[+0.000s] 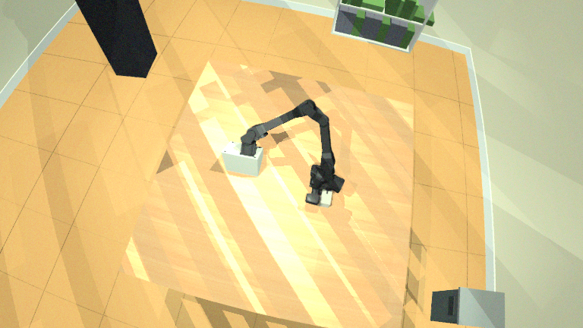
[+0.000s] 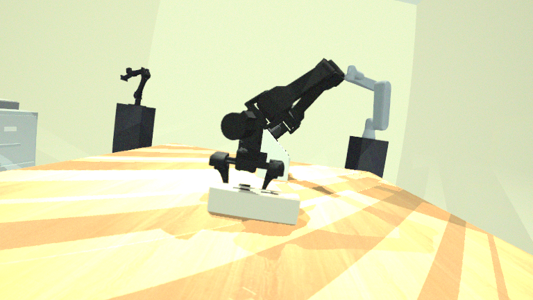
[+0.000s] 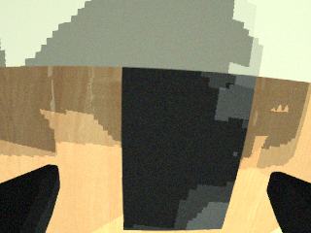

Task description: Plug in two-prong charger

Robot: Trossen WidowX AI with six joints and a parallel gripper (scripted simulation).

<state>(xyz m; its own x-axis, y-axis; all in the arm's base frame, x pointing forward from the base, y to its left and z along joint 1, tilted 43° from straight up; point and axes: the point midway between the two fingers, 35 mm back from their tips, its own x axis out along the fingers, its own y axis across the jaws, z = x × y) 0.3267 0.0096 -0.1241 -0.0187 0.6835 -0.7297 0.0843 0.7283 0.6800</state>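
Right now my gripper tip is 40 mm short of the two-prong charger and 10 mm below it.
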